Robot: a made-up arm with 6 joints.
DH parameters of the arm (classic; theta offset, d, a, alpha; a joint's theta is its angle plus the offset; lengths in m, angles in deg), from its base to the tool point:
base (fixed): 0 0.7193 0.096 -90
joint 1: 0 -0.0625 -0.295 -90
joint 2: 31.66 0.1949 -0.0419 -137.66
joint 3: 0 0.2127 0.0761 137.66
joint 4: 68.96 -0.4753 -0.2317 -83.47
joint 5: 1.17 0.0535 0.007 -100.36
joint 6: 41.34 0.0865 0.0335 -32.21
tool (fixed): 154.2 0.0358 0 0
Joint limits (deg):
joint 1: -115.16..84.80
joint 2: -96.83..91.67
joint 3: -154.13..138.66
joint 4: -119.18..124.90
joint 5: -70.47..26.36
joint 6: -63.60..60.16
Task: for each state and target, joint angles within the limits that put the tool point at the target. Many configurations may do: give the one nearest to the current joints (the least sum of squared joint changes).
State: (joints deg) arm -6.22 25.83 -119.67 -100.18 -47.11 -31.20
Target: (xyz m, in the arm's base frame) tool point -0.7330 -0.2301 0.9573
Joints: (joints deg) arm 3.64 61.95 -122.41 -105.28 -56.36 -33.96
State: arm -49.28 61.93 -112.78 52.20 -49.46 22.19
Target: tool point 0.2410 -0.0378 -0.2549
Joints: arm -94.14 78.74 -128.54 54.06 -52.88 21.06
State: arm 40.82 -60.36 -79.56 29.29 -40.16 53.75
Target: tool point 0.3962 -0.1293 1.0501
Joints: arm 40.82 -31.12 -38.85 11.12 -36.24 58.94
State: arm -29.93 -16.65 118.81 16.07 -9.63 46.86
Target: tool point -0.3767 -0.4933 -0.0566
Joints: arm -58.06 -20.95 122.85 12.33 -13.20 45.50
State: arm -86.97 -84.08 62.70 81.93 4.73 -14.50
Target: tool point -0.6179 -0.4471 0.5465
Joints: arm -53.46 -73.99 77.00 81.19 12.50 -14.25
